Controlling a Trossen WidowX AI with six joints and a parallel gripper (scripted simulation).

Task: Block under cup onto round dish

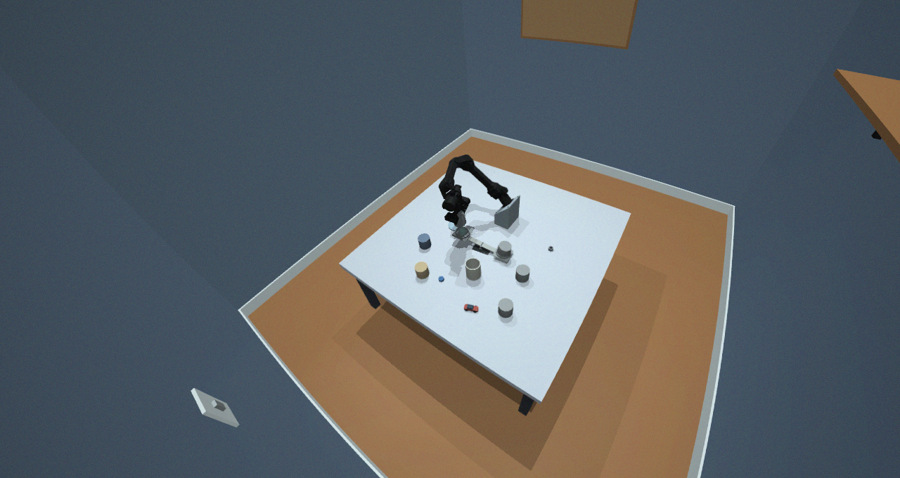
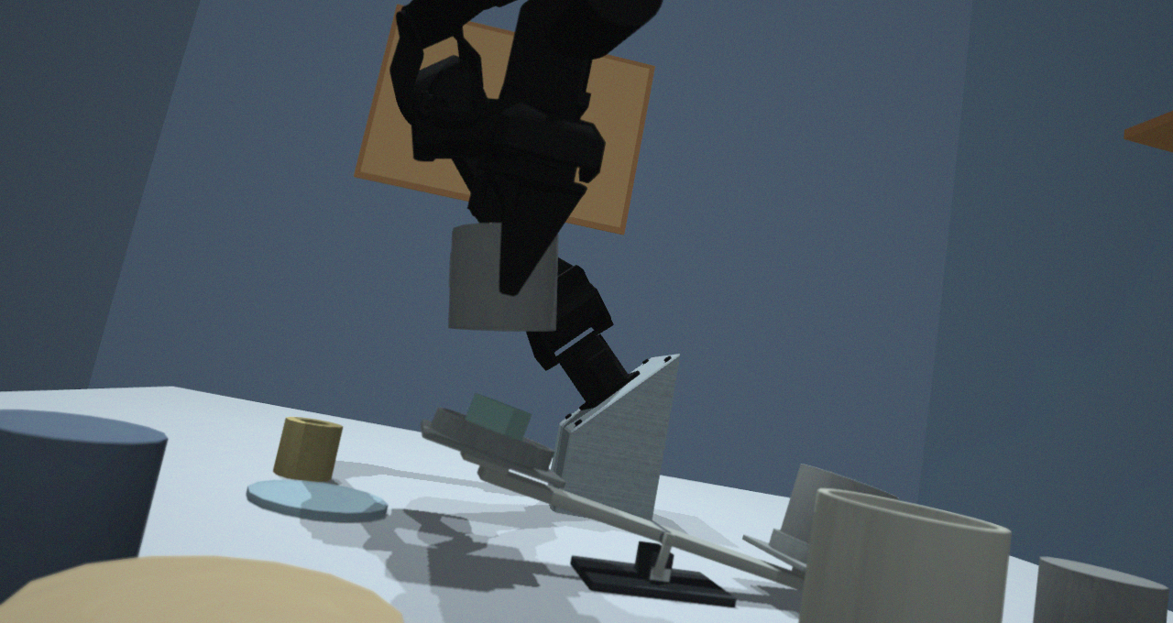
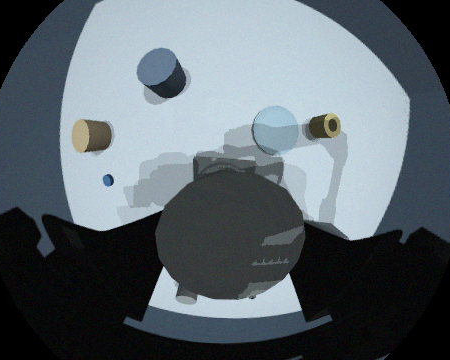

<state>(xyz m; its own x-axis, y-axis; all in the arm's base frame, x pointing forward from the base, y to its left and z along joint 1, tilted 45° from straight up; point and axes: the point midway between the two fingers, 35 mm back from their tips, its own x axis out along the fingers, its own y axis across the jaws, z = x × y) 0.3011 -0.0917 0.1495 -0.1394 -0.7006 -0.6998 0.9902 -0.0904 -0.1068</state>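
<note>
Right now the yellow ring-shaped cylinder is 21 cm behind my gripper tip, 15 cm below it and 12 cm to the right of it. The rest, counted from my gripper tip: light blue round dish: 17 cm below, 10 cm behind, 9 cm to the right; then dark blue cylinder: 18 cm to the right, 13 cm below, 11 cm ahead; then green block: 8 cm below, 1 cm to the left.
</note>
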